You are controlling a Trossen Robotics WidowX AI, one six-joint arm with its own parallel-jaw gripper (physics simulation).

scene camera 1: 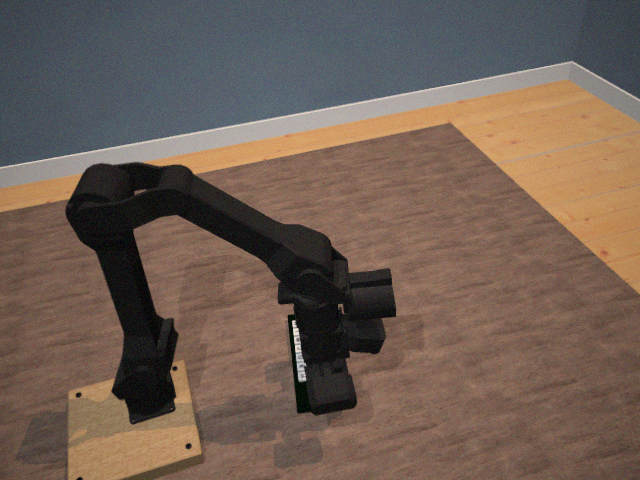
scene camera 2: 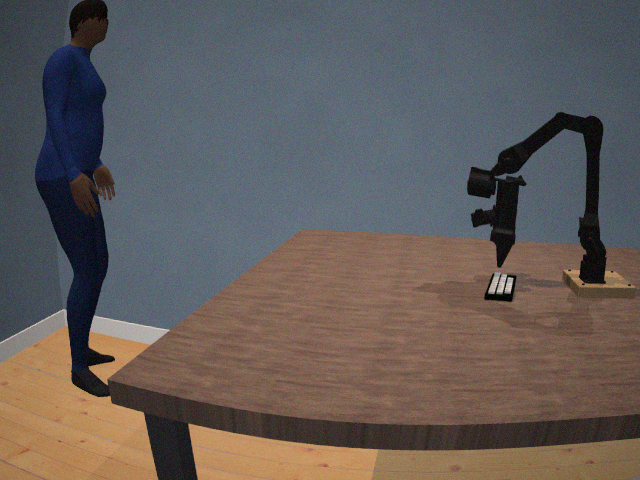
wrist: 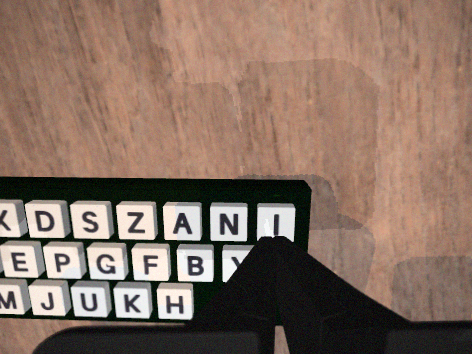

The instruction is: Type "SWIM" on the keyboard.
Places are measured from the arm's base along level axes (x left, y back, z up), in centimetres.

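Pixels of known places: gripper, fingertip midpoint: [scene camera 2: 499, 267] [wrist: 272, 248]; arm's base, origin of the base link: [scene camera 1: 150, 400] [scene camera 2: 592, 280].
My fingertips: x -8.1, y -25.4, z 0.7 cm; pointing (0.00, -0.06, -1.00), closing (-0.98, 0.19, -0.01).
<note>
Ahead of a thing's pixels: the offset from my fingertips to its top centre. Level surfaces: height alone.
The keyboard @(dz -1.5, dx +8.3, dy -0.3 cm) [scene camera 1: 301, 398] [scene camera 2: 499, 297] [wrist: 150, 188] is a dark green board with three rows of white letter keys, lying flat on the table. In the wrist view the I key @(dz -1.5, dx -0.3, dy -0.2 cm) [wrist: 280, 216] is at the right end of the top row, the S key @(dz -1.5, dx +7.0, dy -1.9 cm) [wrist: 90, 220] is further left, and the M key @(dz -1.5, dx +11.9, dy +0.8 cm) [wrist: 9, 300] is cut by the left edge. The W key does not show there. My gripper [scene camera 2: 499, 265] [wrist: 272, 248] is shut and empty, pointing down. Its tips overlap the lower edge of the I key, and scene camera 2 shows them above the keyboard. In scene camera 1 the arm hides much of the keyboard.
The arm's wooden base plate [scene camera 1: 93, 454] [scene camera 2: 617, 290] stands on the brown table @(dz -3.3 cm) [scene camera 1: 465, 232] [scene camera 2: 310, 351]. A person in blue [scene camera 2: 74, 113] stands beyond the table's left edge in scene camera 2. Arm shadows fall around the keyboard.
</note>
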